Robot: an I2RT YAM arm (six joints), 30 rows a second.
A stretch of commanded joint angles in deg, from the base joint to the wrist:
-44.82, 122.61, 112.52, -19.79, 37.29, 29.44
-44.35, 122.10, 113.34, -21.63, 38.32, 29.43
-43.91, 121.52, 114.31, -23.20, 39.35, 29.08
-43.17, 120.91, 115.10, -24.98, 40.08, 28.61
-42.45, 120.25, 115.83, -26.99, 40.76, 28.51
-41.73, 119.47, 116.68, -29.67, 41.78, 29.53
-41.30, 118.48, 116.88, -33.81, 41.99, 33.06
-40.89, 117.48, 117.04, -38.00, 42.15, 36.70
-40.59, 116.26, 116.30, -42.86, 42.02, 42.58
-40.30, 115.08, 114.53, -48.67, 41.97, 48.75
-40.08, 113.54, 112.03, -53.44, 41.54, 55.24
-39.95, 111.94, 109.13, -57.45, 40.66, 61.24
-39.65, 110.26, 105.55, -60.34, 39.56, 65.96
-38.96, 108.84, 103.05, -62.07, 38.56, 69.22
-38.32, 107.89, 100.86, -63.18, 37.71, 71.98
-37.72, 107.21, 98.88, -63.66, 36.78, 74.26
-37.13, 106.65, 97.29, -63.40, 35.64, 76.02
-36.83, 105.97, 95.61, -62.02, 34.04, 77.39
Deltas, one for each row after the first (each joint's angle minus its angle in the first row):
0.47, -0.51, 0.82, -1.84, 1.03, -0.01
0.91, -1.09, 1.79, -3.41, 2.06, -0.36
1.65, -1.70, 2.58, -5.19, 2.79, -0.83
2.37, -2.36, 3.31, -7.20, 3.47, -0.93
3.09, -3.14, 4.16, -9.88, 4.49, 0.09
3.52, -4.13, 4.36, -14.02, 4.70, 3.62
3.93, -5.13, 4.52, -18.21, 4.86, 7.26
4.23, -6.35, 3.78, -23.07, 4.73, 13.14
4.52, -7.53, 2.01, -28.88, 4.68, 19.31
4.74, -9.07, -0.49, -33.65, 4.25, 25.80
4.87, -10.67, -3.39, -37.66, 3.37, 31.80
5.17, -12.35, -6.97, -40.55, 2.27, 36.52
5.86, -13.77, -9.47, -42.28, 1.27, 39.78
6.50, -14.72, -11.66, -43.39, 0.42, 42.54
7.10, -15.40, -13.64, -43.87, -0.51, 44.82
7.69, -15.96, -15.23, -43.61, -1.65, 46.58
7.99, -16.64, -16.91, -42.23, -3.25, 47.95

